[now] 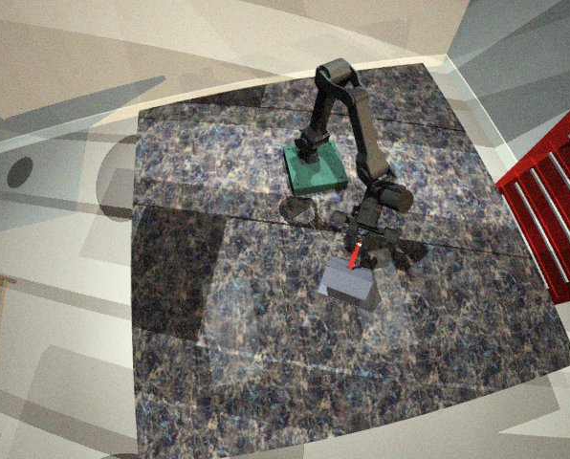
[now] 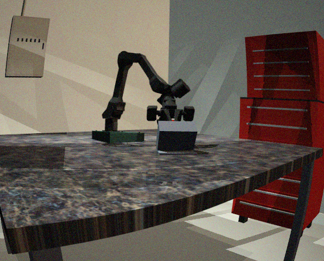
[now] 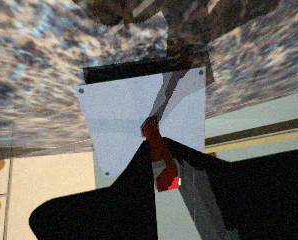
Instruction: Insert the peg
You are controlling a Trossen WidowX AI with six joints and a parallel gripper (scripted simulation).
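My gripper tip is 40 mm short of the sloped panel, 30 mm to the left of it and 40 mm above it. Round my gripper tip: red peg (10 mm behind, 10 mm to the left, 10 mm above).
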